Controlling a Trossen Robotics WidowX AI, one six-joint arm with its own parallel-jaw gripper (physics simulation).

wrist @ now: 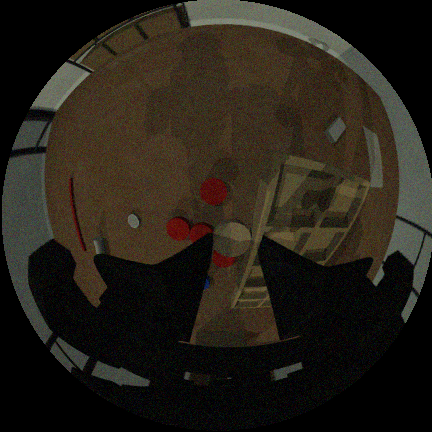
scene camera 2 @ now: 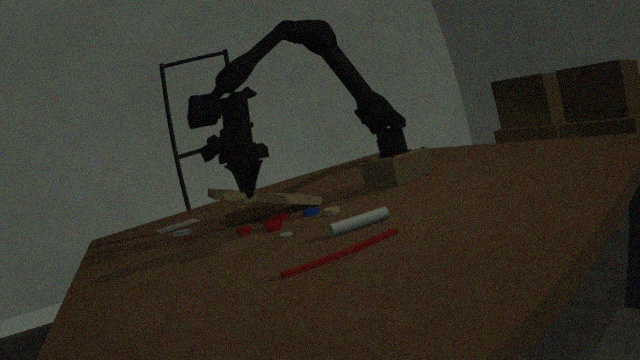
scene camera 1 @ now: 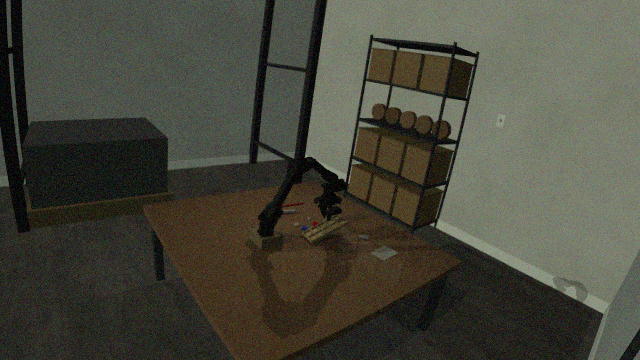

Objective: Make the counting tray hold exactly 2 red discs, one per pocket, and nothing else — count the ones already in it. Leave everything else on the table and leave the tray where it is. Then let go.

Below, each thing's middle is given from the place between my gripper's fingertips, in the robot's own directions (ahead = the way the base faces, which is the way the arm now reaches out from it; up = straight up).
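Scene:
Counting from my hand, there's a long red rod (scene camera 2: 337, 255) that's 6 cm below, 3 cm behind and 34 cm to the left. As for the wooden counting tray (wrist: 308, 206), my hand is 2 cm above it, 5 cm past it and 6 cm to the left of it. Going by their middles, that tray is the nearest to my hand of the things named here.

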